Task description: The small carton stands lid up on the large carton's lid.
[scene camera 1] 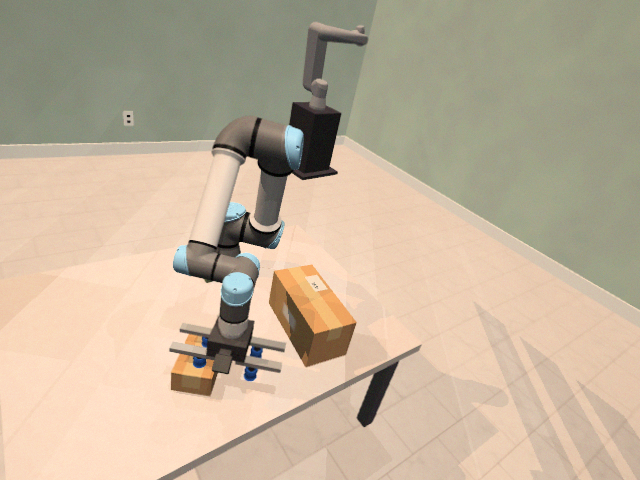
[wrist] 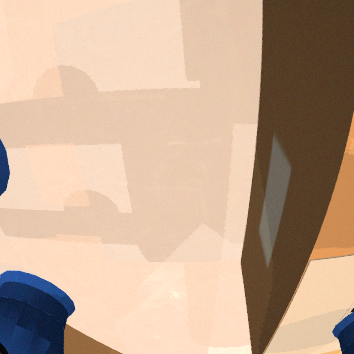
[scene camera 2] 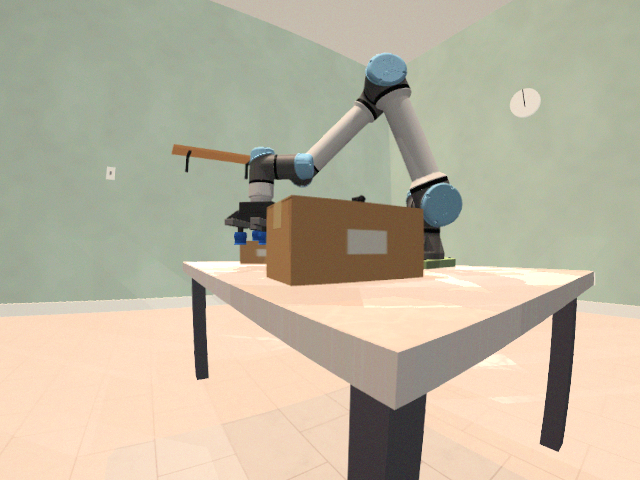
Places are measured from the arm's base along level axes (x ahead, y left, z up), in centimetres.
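Pixels of known places: end effector, tool point: (wrist: 207,251) (scene camera 2: 260,244).
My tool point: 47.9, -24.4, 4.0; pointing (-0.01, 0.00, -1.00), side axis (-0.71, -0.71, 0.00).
Note:
Behind a point stands the place of what it marks, as x, y, z.
The small carton (scene camera 1: 190,381) {47.9, -35.4, 2.9} (scene camera 2: 250,252) {49.1, -29.1, 1.6} lies flat on the table (scene camera 1: 103,439) {47.7, -56.2, -3.3} (scene camera 2: 465,310) {57.6, 39.4, -3.3}, left of the large carton. My suction gripper (scene camera 1: 228,356) {47.9, -24.4, 4.0} (scene camera 2: 249,234) is right over it. Its left blue cups rest on the carton's top and its right cups hang over bare table. In the wrist view one blue cup (wrist: 31,309) sits over a brown corner of the small carton (wrist: 75,345) {40.3, 1.3, -1.3}. The large carton (scene camera 1: 315,310) {50.1, 4.2, 11.7} (scene camera 2: 310,242) {57.3, 13.2, 3.9} (wrist: 305,105) stands on the table to the right, lid up, with a grey label on its side.
The table's front edge (scene camera 1: 320,395) {67.3, -4.5, -3.7} runs close to both cartons. A grey post with a black box (scene camera 1: 315,139) stands behind the arm. The arm's green base plate (scene camera 2: 440,262) {1.8, 8.0, -1.4} lies behind the large carton. A wooden shelf (scene camera 2: 207,153) hangs on the far wall.

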